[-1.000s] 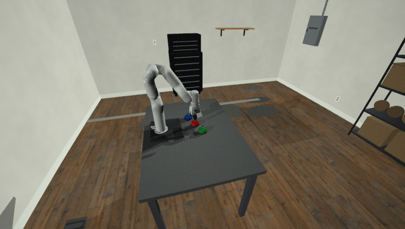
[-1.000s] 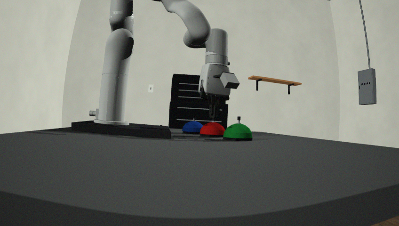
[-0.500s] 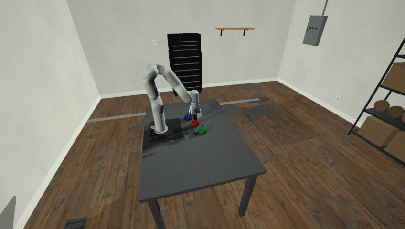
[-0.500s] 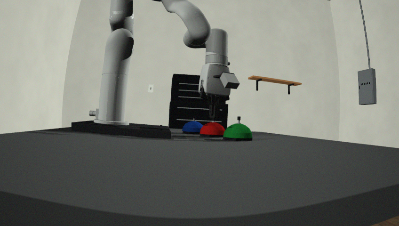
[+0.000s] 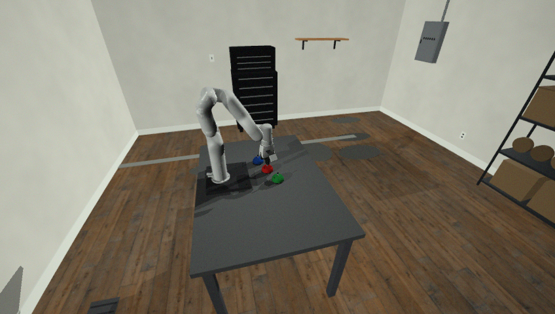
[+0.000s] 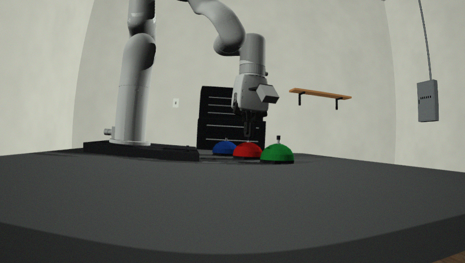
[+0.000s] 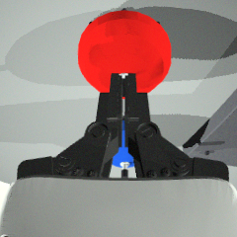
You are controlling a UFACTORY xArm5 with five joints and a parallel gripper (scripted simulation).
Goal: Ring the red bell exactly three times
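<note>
Now: the red bell 40 mm below my hand. The rest, counted from my hand: blue bell: 60 mm behind, 120 mm to the left, 40 mm below; green bell: 60 mm ahead, 120 mm to the right, 40 mm below.
</note>
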